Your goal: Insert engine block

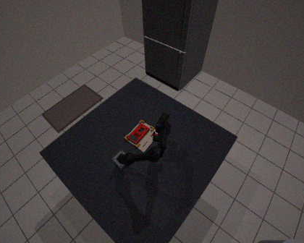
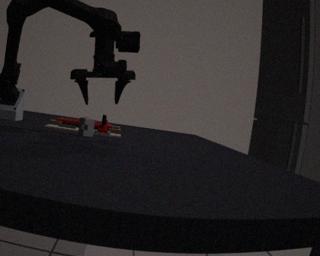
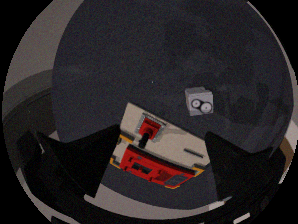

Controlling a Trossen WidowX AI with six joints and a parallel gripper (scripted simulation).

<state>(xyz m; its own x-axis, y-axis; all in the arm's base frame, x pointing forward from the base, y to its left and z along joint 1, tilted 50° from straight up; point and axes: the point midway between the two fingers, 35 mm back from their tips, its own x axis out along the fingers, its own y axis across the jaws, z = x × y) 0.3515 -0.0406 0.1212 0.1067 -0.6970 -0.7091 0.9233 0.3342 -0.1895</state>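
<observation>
Now: the grey engine block 30 mm behind my gripper tip, 40 mm to the right of it and 70 mm below it.
</observation>
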